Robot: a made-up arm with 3 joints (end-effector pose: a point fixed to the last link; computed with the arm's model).
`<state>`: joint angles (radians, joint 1 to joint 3).
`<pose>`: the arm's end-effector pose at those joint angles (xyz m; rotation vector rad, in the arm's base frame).
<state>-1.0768 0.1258 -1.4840</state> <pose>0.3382 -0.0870 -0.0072 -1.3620 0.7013 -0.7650</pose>
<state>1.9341 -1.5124 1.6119</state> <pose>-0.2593 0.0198 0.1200 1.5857 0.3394 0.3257</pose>
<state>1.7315 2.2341 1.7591</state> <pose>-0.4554 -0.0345 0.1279 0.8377 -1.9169 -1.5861</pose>
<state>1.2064 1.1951 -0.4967</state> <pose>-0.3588 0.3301 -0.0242 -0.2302 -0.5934 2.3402</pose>
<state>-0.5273 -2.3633 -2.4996</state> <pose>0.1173 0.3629 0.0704 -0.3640 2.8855 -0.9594</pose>
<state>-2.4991 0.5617 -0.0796</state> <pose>0.0827 -0.4564 -0.0076 -0.0530 0.0771 -1.9362</pose>
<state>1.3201 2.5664 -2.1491</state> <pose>-0.5019 0.2126 0.0407 -0.9076 2.3231 -1.2578</pose>
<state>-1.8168 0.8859 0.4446</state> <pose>0.4071 -0.2704 0.0287 0.4118 -0.2068 -0.9151</pose>
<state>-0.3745 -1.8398 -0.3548</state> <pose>0.1362 0.2106 -0.0200 -0.1960 0.3920 -2.1865</pose>
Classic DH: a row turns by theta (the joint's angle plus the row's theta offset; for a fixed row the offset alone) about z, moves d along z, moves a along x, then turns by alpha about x. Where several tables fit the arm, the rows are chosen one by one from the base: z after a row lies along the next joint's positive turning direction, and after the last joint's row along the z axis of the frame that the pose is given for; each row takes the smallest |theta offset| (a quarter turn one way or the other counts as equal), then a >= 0, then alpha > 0; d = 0 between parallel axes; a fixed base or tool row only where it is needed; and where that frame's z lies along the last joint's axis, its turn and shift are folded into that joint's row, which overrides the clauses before.
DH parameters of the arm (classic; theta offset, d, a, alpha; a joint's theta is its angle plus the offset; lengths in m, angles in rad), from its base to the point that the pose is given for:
joint 1: 1.285 0 0.3696 0
joint 2: 0.2858 0.0577 -0.0587 1.5708
joint 3: 0 0.1194 0.0599 -1.5708
tool (fixed): -1.5708 -0.0607 0 0

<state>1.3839 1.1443 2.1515</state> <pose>-0.4032 0.2704 0.1411 0.7661 2.4190 1.3060</pose>
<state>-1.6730 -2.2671 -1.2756</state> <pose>0.3300 0.0150 -0.0173 -0.6107 -1.4474 1.9529</pose>
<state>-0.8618 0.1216 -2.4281</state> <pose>0.3282 -0.0349 0.0644 -2.2898 0.8884 -0.3311</pose>
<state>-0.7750 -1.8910 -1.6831</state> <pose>0.1588 0.2375 0.0050 -0.5027 2.0740 -1.8532</pose>
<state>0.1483 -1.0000 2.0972</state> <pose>0.1020 0.2524 0.1400 1.9479 -0.8836 -0.5085</pose>
